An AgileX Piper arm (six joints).
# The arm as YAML. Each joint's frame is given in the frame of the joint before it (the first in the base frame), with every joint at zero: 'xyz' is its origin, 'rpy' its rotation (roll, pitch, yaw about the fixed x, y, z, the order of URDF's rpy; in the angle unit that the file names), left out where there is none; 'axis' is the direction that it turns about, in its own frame. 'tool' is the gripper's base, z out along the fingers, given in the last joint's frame.
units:
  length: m
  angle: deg
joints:
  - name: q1
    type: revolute
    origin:
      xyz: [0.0, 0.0, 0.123]
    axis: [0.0, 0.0, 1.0]
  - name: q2
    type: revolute
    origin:
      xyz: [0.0, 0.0, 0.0]
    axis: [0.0, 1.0, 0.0]
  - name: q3
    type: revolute
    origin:
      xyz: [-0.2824, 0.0, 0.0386]
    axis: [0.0, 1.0, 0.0]
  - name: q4
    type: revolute
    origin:
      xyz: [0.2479, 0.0, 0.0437]
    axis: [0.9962, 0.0, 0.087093]
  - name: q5
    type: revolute
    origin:
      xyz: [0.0, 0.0, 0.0]
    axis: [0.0, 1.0, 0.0]
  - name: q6
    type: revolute
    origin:
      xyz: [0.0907, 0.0, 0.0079]
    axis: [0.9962, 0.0, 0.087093]
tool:
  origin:
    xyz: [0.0, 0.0, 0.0]
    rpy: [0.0, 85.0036, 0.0]
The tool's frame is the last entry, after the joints.
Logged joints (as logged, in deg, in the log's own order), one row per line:
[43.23, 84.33, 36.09, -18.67, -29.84, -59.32]
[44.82, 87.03, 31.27, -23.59, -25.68, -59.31]
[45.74, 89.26, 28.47, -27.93, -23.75, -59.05]
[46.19, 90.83, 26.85, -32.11, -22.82, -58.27]
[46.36, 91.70, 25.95, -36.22, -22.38, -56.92]
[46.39, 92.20, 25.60, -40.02, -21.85, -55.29]
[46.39, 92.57, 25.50, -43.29, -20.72, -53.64]
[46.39, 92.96, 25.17, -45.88, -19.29, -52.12]
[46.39, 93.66, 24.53, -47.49, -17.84, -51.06]
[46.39, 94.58, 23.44, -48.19, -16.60, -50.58]
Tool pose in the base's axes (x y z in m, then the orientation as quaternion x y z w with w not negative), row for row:
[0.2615, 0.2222, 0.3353, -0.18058, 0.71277, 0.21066, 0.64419]
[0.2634, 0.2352, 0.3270, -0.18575, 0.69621, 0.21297, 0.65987]
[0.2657, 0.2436, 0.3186, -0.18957, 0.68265, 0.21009, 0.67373]
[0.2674, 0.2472, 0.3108, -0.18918, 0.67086, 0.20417, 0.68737]
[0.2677, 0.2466, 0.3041, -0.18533, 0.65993, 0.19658, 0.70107]
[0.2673, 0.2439, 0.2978, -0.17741, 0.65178, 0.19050, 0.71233]
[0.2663, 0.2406, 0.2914, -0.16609, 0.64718, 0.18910, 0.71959]
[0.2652, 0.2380, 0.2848, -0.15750, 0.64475, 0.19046, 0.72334]
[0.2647, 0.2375, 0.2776, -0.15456, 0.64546, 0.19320, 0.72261]
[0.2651, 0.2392, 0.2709, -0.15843, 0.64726, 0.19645, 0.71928]
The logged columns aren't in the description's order. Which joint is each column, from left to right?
Columns, left to right: q1, q2, q4, q5, q6, q3.
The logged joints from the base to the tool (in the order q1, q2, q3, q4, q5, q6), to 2 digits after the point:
[43.23, 84.33, -59.32, 36.09, -18.67, -29.84]
[44.82, 87.03, -59.31, 31.27, -23.59, -25.68]
[45.74, 89.26, -59.05, 28.47, -27.93, -23.75]
[46.19, 90.83, -58.27, 26.85, -32.11, -22.82]
[46.36, 91.70, -56.92, 25.95, -36.22, -22.38]
[46.39, 92.20, -55.29, 25.60, -40.02, -21.85]
[46.39, 92.57, -53.64, 25.50, -43.29, -20.72]
[46.39, 92.96, -52.12, 25.17, -45.88, -19.29]
[46.39, 93.66, -51.06, 24.53, -47.49, -17.84]
[46.39, 94.58, -50.58, 23.44, -48.19, -16.60]

